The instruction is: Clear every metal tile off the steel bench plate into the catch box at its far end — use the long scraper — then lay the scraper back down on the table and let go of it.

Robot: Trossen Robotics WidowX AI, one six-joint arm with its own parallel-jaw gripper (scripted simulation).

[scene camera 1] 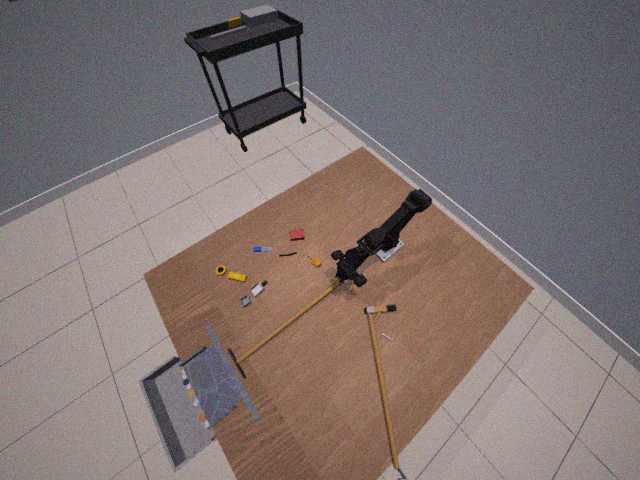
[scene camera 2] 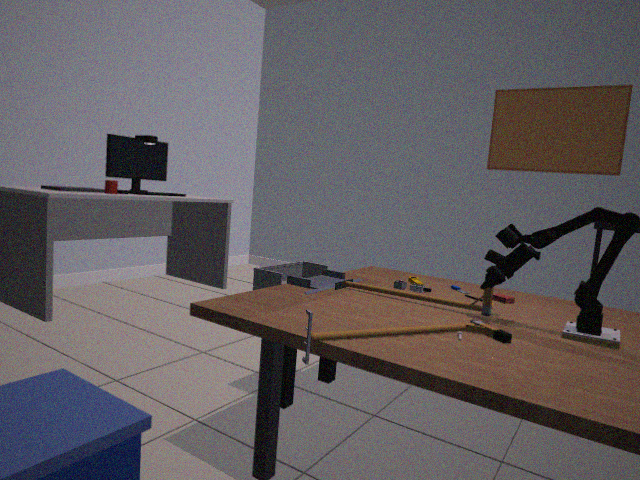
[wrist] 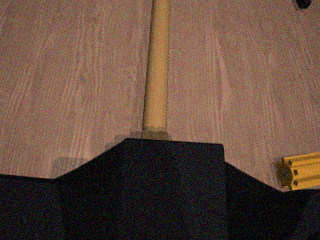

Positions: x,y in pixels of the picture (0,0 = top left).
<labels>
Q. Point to a long scraper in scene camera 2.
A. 487,296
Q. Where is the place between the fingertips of my gripper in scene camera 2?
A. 482,287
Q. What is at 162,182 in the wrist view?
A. A long scraper.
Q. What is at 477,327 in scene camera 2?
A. A long yellow-handled tool.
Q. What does my gripper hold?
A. A long scraper.
</labels>
